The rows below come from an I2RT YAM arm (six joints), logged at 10 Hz.
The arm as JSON. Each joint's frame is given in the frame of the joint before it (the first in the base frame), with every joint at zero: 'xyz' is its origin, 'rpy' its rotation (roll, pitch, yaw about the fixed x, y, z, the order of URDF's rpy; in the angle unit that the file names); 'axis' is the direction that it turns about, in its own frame. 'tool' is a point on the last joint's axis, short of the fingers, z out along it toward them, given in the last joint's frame.
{
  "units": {
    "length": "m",
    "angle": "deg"
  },
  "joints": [
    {
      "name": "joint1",
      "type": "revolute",
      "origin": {
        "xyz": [
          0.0,
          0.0,
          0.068
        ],
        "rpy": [
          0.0,
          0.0,
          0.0
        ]
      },
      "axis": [
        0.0,
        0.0,
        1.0
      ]
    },
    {
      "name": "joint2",
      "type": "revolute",
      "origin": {
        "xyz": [
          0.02,
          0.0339,
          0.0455
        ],
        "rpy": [
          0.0,
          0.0,
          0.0
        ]
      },
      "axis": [
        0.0,
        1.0,
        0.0
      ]
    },
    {
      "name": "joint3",
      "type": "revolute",
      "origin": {
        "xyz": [
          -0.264,
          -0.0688,
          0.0
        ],
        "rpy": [
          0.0,
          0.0,
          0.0
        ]
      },
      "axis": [
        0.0,
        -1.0,
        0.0
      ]
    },
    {
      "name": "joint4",
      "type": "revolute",
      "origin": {
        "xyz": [
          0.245,
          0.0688,
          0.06
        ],
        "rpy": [
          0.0,
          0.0,
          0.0
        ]
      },
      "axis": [
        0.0,
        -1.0,
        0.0
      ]
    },
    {
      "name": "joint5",
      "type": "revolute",
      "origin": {
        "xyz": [
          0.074,
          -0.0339,
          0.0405
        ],
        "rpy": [
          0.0,
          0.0,
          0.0
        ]
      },
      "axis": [
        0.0,
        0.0,
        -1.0
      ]
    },
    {
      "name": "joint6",
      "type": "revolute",
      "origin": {
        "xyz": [
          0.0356,
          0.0,
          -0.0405
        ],
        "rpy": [
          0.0,
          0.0,
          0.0
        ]
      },
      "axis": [
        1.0,
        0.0,
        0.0
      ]
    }
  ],
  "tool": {
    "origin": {
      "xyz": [
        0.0,
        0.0,
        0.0
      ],
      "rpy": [
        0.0,
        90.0,
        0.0
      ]
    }
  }
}
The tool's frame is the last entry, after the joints.
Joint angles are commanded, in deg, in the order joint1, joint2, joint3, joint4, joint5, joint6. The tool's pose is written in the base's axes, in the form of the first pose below.
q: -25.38 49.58 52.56 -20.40 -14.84 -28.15
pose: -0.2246 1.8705 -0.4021 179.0 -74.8 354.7
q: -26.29 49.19 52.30 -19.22 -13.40 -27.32
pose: -0.1810 1.8578 -0.4356 176.9 -78.2 356.4
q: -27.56 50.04 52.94 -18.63 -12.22 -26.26
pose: -0.1295 1.8593 -0.4594 178.0 -84.4 358.7
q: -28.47 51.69 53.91 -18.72 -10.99 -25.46
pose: -0.0854 1.8784 -0.4742 181.9 -90.9 359.2
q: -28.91 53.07 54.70 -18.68 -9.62 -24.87
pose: -0.0509 1.8926 -0.4900 185.7 -95.8 359.5
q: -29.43 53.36 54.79 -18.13 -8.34 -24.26
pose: -0.0172 1.8907 -0.5115 185.9 -98.9 360.0
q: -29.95 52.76 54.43 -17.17 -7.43 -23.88
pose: 0.0068 1.8730 -0.5356 183.1 -100.2 361.6
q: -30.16 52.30 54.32 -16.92 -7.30 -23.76
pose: 0.0128 1.8632 -0.5428 181.2 -100.1 362.9
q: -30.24 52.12 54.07 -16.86 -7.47 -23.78
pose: 0.0116 1.8631 -0.5413 180.6 -99.9 362.1
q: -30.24 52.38 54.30 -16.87 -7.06 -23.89
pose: 0.0151 1.8650 -0.5487 181.3 -100.6 362.6
